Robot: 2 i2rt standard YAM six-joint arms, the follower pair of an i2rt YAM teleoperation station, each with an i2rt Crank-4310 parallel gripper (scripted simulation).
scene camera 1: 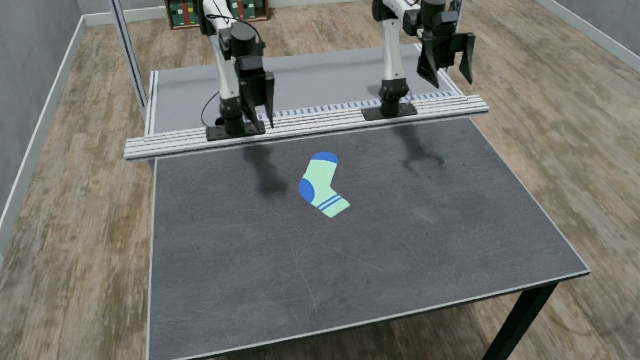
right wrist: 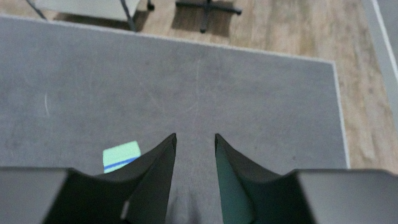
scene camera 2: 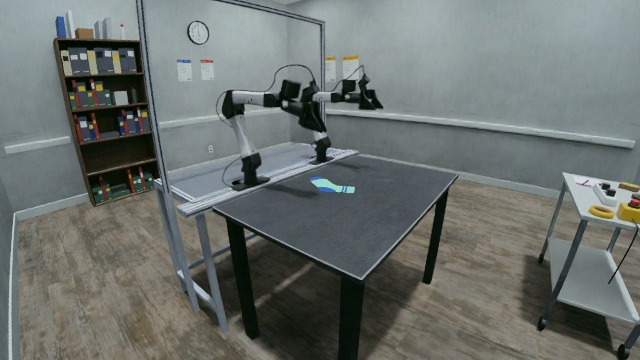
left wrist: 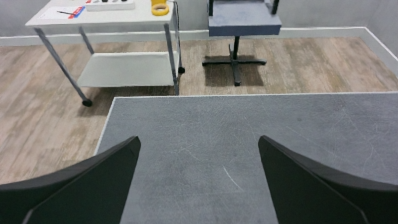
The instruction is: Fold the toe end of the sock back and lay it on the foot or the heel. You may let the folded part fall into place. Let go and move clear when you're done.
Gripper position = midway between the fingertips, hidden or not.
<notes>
In view: the left gripper (scene camera 1: pixel 455 85), the right gripper (scene camera 1: pixel 266 130) and a mint-green sock (scene camera 1: pixel 314 187).
The mint-green sock also shows in the right wrist view (right wrist: pixel 115 157). The left gripper shows as well in the left wrist view (left wrist: pixel 199 138). The right gripper shows as well in the right wrist view (right wrist: pixel 195 136) and in scene camera 2 (scene camera 2: pixel 324 131).
</notes>
